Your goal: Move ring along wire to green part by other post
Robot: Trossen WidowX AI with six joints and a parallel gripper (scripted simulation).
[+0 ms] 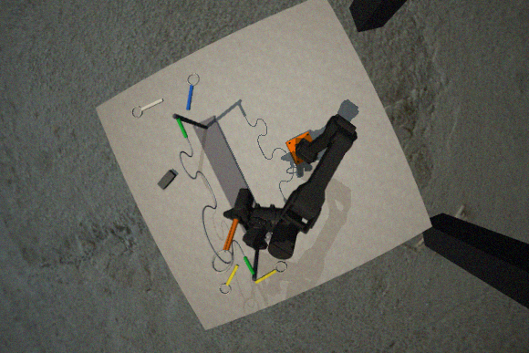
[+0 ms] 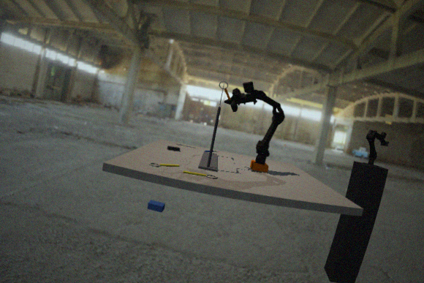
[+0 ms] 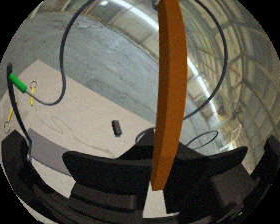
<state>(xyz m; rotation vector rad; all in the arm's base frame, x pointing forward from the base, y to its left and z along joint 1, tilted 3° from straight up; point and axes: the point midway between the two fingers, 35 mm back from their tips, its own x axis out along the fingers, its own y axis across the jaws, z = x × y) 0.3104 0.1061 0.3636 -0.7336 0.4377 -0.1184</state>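
Now: the orange-handled ring 70 mm above my gripper tip, 60 mm to the left of it and 10 mm behind it. Round my gripper tip: white-handled ring: 510 mm to the right, 420 mm below, 350 mm ahead; then blue-handled ring: 520 mm to the right, 420 mm below, 100 mm ahead; then dark block: 410 mm below, 330 mm ahead, 140 mm to the right.
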